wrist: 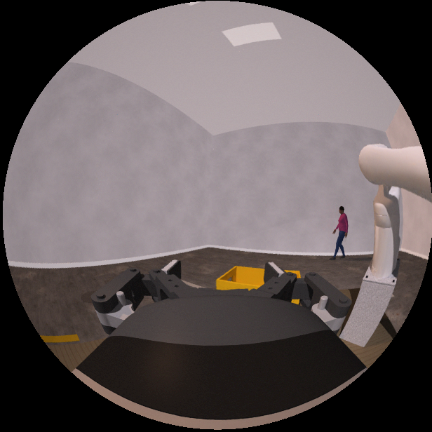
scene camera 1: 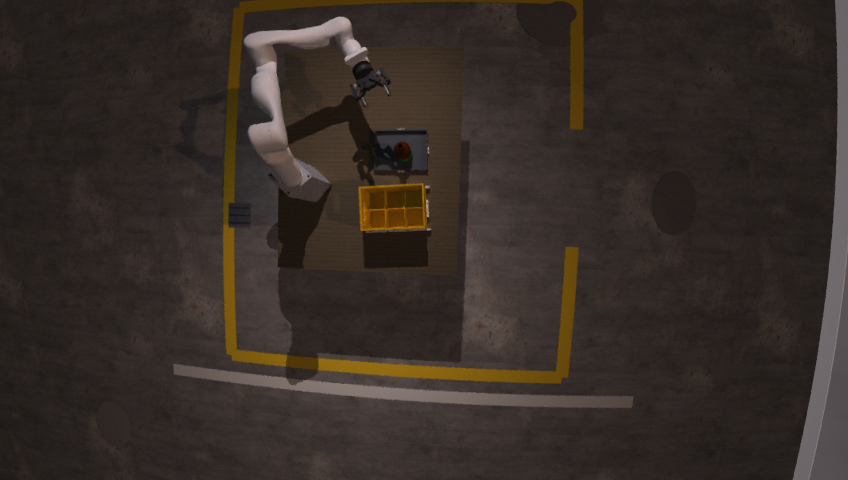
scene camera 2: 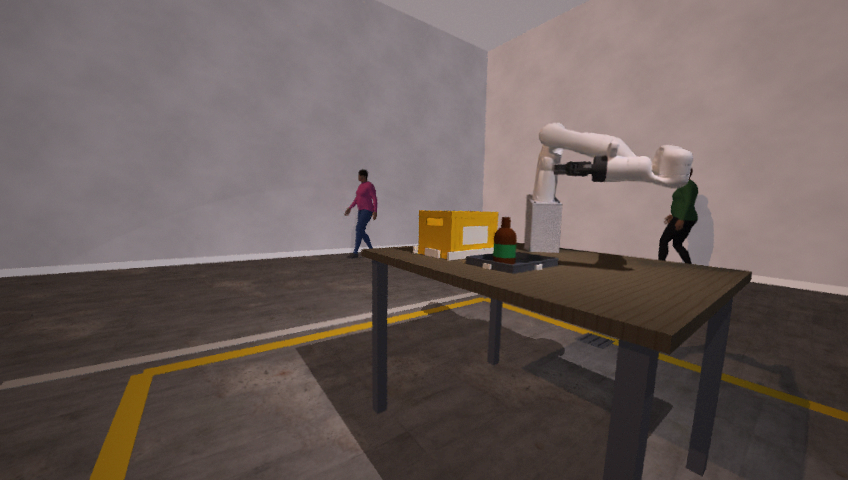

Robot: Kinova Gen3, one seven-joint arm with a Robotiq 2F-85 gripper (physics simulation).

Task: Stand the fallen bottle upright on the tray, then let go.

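Pixels of known places: gripper, fingertip midpoint: (scene camera 1: pixel 378 101) (scene camera 2: pixel 552 169); arm's base, origin of the base link: (scene camera 1: pixel 291 176) (scene camera 2: pixel 542 199).
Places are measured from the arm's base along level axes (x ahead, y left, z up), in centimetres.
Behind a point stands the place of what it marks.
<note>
The brown bottle (scene camera 1: pixel 402 149) @[x 44.5, y 13.8, z -9.6 cm] (scene camera 2: pixel 505 237) @[x 46.4, y 17.1, z -14.3 cm] with a green label stands upright on the dark grey tray (scene camera 1: pixel 418 162) @[x 50.4, y 11.5, z -23.2 cm] (scene camera 2: pixel 536 265) @[x 43.0, y 26.9, z -22.3 cm]. It stands apart from the tray's walls. My gripper (scene camera 1: pixel 377 98) @[x 37.3, y 27.0, z 7.7 cm] (scene camera 2: pixel 555 169) @[x 37.3, y 27.0, z 7.7 cm] (wrist: pixel 222 271) is open and empty. It hangs level, well above the table and higher than the bottle's top, back from the tray on the side away from the yellow crate. The bottle and the tray do not show in the wrist view, where the gripper's own body hides the area below.
A yellow crate (scene camera 1: pixel 360 208) @[x 28.0, y -12.2, z -6.4 cm] (scene camera 2: pixel 436 240) @[x 54.7, y -8.8, z -17.4 cm] (wrist: pixel 234 284) with compartments stands on the table (scene camera 1: pixel 440 249) @[x 62.3, y -29.5, z -23.8 cm] (scene camera 2: pixel 672 291) @[x 37.1, y 60.6, z -23.8 cm] beside the tray. The arm's grey pedestal (scene camera 1: pixel 308 183) @[x 5.8, y -2.4, z -3.7 cm] (scene camera 2: pixel 543 226) @[x 4.2, y 3.8, z -12.2 cm] (wrist: pixel 369 312) stands at the table's other side. Two people walk on the floor beyond the table.
</note>
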